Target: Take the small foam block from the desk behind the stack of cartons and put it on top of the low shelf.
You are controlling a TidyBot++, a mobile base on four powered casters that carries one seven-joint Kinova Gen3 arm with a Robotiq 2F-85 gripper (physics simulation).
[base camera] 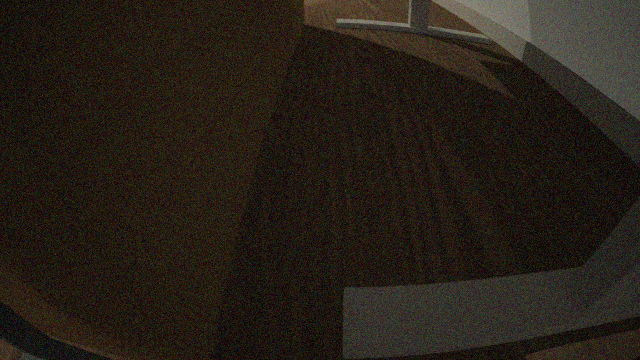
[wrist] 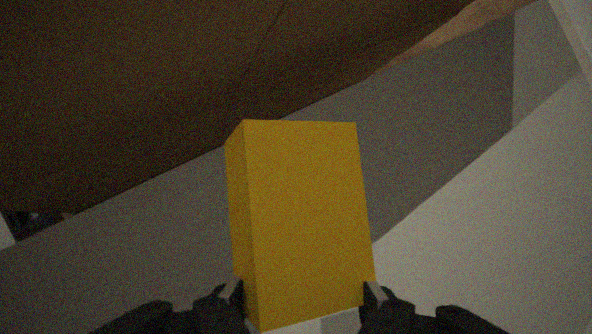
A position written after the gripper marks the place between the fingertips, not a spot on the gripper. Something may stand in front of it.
In view: the gripper (wrist: 302, 294), a yellow foam block (wrist: 300, 236) and a stack of brown cartons (wrist: 102, 102).
The base camera view does not show the yellow foam block: it is out of frame.
